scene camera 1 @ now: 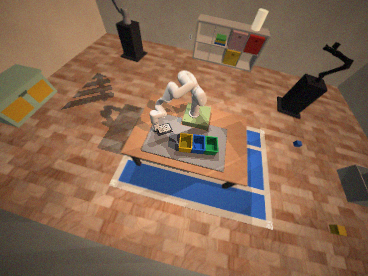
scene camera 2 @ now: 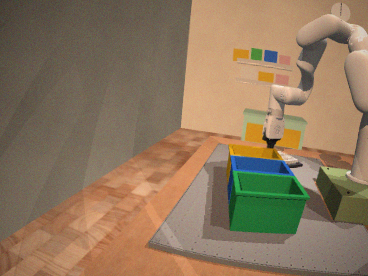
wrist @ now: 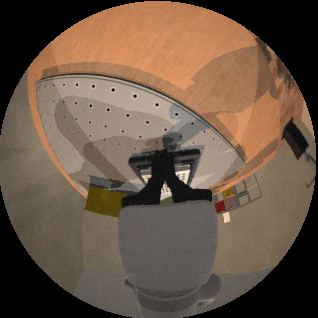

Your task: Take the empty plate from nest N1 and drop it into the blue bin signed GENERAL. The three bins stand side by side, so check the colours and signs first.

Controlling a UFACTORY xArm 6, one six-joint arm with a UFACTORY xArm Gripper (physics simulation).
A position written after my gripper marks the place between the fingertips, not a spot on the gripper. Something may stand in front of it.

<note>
In view: my gripper point(wrist: 162, 154) and a dark nest point(wrist: 194, 154).
</note>
